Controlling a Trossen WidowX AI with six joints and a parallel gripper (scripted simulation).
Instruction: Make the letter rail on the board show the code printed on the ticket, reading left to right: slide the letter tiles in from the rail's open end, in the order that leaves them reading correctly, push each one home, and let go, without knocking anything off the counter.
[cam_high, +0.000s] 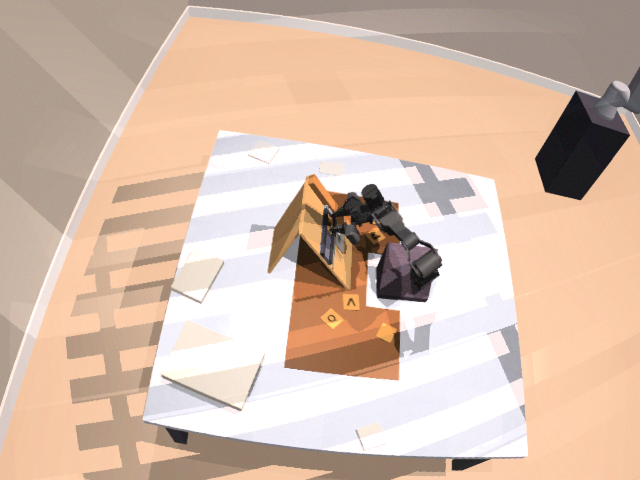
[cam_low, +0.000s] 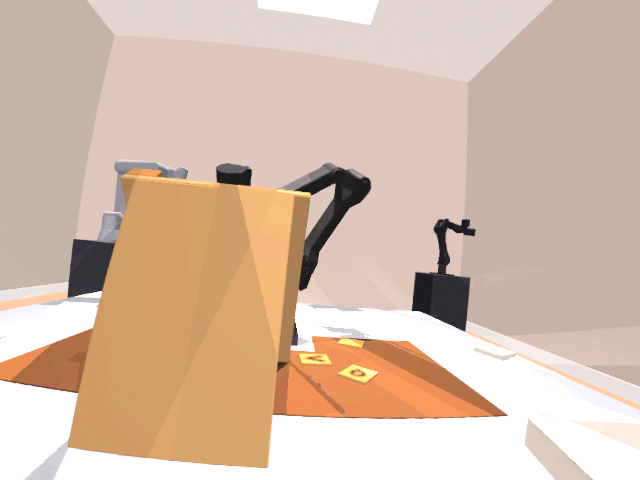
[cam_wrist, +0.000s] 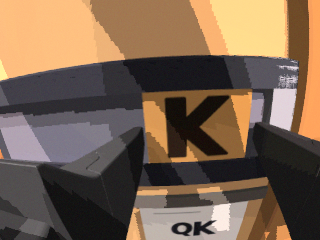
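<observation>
My gripper tip is 1 cm short of the k tile. From my gripper tip the other things lie so: orange mat (17 cm below, 14 cm behind, 9 cm to the left); then v tile (20 cm to the left, 17 cm below, 11 cm behind); then white ticket (8 cm below, 5 cm behind).
</observation>
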